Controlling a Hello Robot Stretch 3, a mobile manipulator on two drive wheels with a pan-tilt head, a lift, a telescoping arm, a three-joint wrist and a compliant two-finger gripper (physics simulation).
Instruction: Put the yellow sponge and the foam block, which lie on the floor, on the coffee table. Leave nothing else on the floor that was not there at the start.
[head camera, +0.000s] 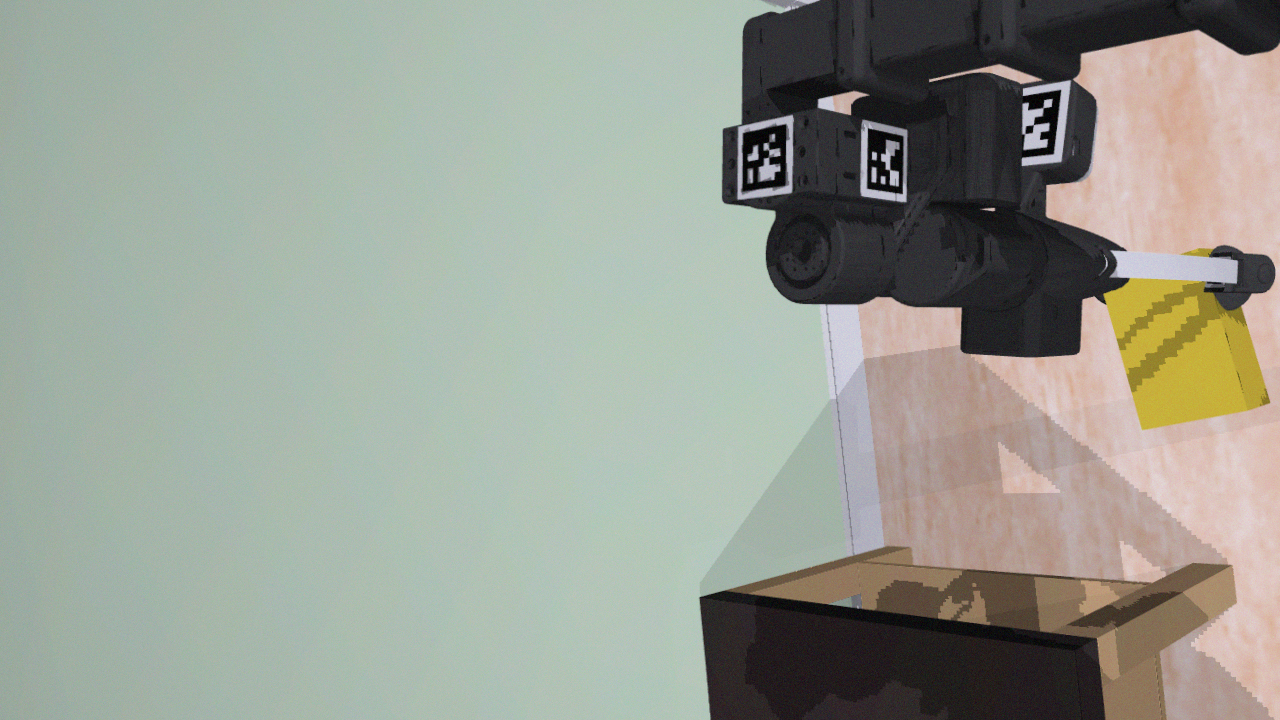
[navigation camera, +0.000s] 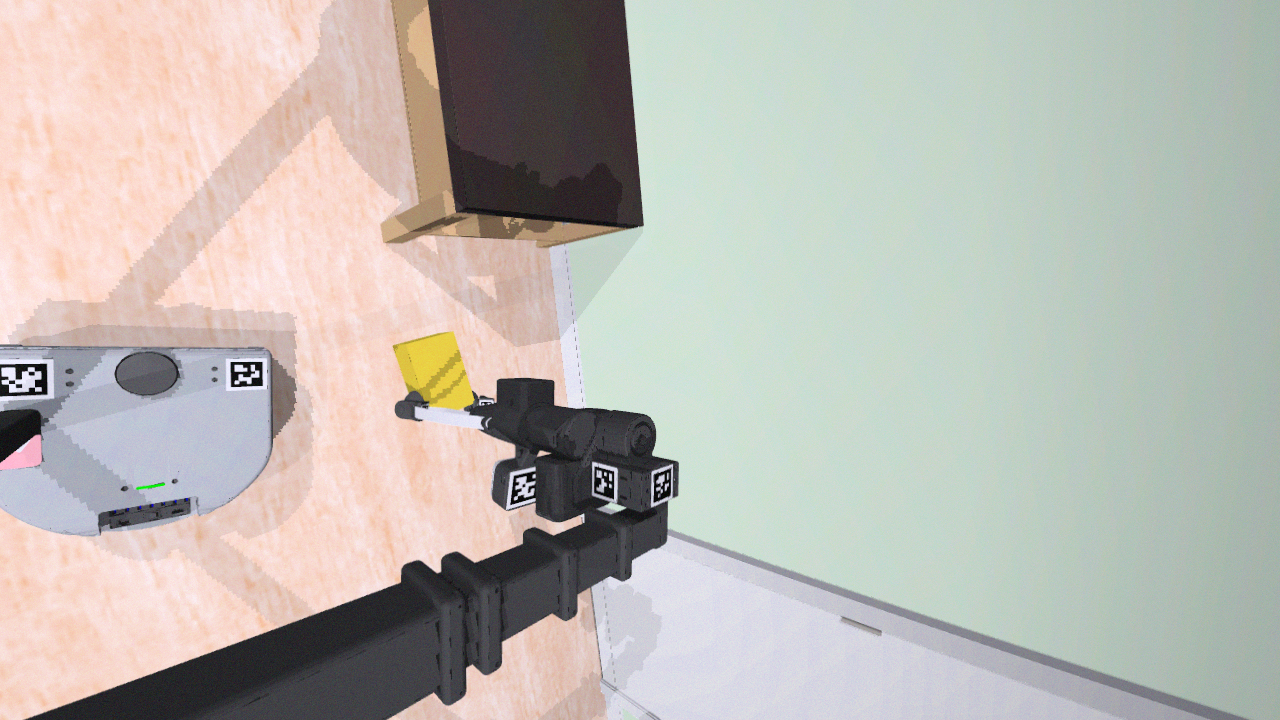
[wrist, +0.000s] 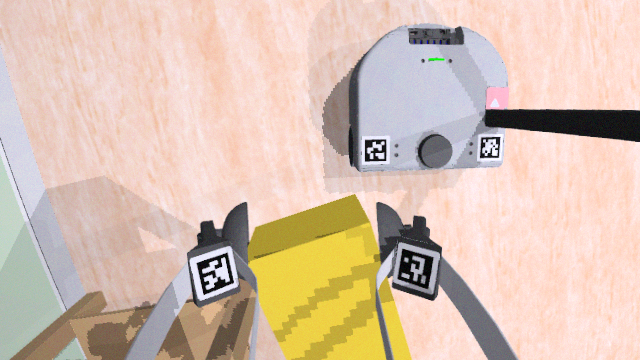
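Pixels of known places: gripper, fingertip midpoint: (navigation camera: 437, 403); robot's base, link origin: (navigation camera: 148, 371).
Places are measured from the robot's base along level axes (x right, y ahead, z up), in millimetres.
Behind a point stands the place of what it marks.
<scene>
My gripper (head camera: 1238, 279) (navigation camera: 409, 406) (wrist: 314, 226) {y -21, x 269, z 665 mm} is shut on the yellow sponge (head camera: 1181, 358) {y 30, x 253, z 702 mm} (navigation camera: 440, 368) {y 29, x 257, z 702 mm} (wrist: 320, 295), with one finger on each side of it in the wrist view. The sponge is raised, slightly turned, over wooden floor beyond one end of the coffee table (head camera: 904, 667) {y 409, x 616, z 451 mm} (navigation camera: 546, 98) {y 628, x 609, z 450 mm}. The table has a dark top and light wooden legs; part of its wooden frame (wrist: 115, 332) shows at the lower left of the wrist view. The sponge is not over the table top. The foam block does not show in these views.
My grey base (navigation camera: 205, 438) {y -117, x 71, z 160 mm} (wrist: 430, 95) stands on the wooden floor (navigation camera: 205, 98) {y 564, x 78, z 0 mm} (wrist: 200, 75). My black arm (navigation camera: 358, 631) {y -82, x 73, z 1013 mm} reaches past the sponge. A green wall (head camera: 358, 313) {y 11, x 1056, z 913 mm} (navigation camera: 939, 268) {y 227, x 1020, z 1166 mm} runs behind the table. A pale panel (navigation camera: 760, 635) {y -779, x 1171, z 752 mm} stands near the arm's end.
</scene>
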